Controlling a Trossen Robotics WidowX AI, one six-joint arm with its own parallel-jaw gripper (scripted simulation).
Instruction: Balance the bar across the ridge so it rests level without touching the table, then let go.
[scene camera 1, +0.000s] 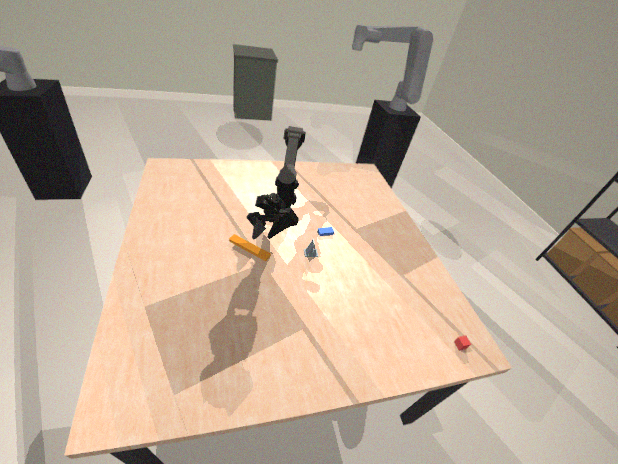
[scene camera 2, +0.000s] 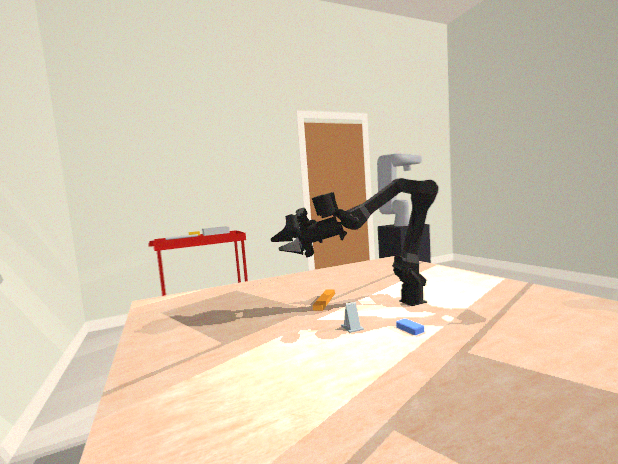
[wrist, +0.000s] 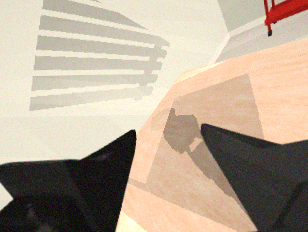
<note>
My gripper (scene camera 2: 274, 244) is open, holding nothing.
My gripper shows as well in scene camera 1 (scene camera 1: 260, 238) and in the wrist view (wrist: 168, 130).
</note>
